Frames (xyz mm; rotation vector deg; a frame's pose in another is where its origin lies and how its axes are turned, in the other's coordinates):
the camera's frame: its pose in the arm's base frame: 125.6 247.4 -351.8 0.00 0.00 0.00
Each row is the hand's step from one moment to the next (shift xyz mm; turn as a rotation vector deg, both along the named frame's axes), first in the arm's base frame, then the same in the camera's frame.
Working: the arm's base frame: its pose in the camera's frame: -125.6 -247.4 351.8 0.00 0.00 0.00

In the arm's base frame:
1: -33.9 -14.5 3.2 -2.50 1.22 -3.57
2: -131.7 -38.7 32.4 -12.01 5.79 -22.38
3: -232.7 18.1 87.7 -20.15 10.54 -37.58
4: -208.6 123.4 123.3 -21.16 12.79 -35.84
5: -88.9 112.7 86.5 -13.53 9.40 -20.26
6: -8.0 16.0 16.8 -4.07 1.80 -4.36
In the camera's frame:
1: -33.9 -14.5 3.2 -2.50 1.22 -3.57
2: -131.7 -38.7 32.4 -12.01 5.79 -22.38
3: -232.7 18.1 87.7 -20.15 10.54 -37.58
4: -208.6 123.4 123.3 -21.16 12.79 -35.84
5: -88.9 112.7 86.5 -13.53 9.40 -20.26
6: -8.0 16.0 16.8 -4.07 1.80 -4.36

